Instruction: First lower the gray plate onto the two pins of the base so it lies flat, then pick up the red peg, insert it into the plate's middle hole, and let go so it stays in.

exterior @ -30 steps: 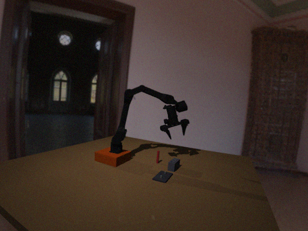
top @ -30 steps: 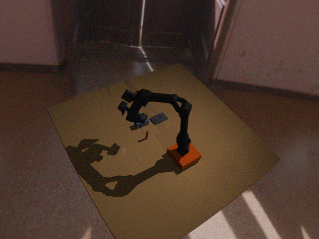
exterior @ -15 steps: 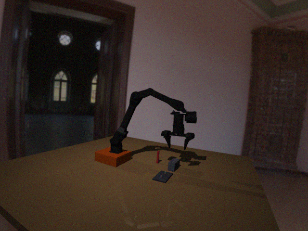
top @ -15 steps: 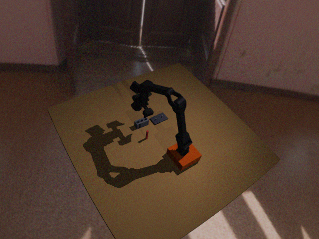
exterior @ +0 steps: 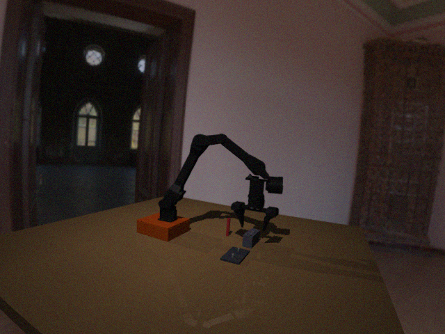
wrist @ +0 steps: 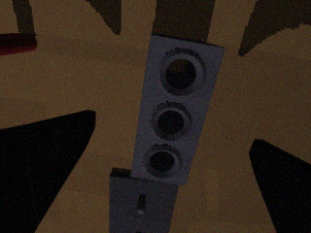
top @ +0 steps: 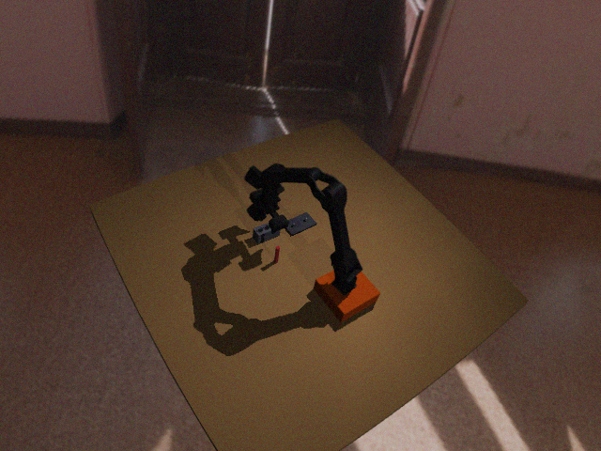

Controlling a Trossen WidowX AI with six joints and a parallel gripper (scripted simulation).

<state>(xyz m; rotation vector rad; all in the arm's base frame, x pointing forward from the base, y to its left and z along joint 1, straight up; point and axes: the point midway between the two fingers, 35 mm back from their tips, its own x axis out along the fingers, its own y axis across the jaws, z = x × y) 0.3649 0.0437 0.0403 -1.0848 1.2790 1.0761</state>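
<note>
My gripper tip is 30 mm above the gray plate. From my gripper tip the other things lie so: red peg (120 mm behind, 50 mm to the left, 20 mm below); then gray base (30 mm behind, 140 mm to the right, 50 mm below).
</note>
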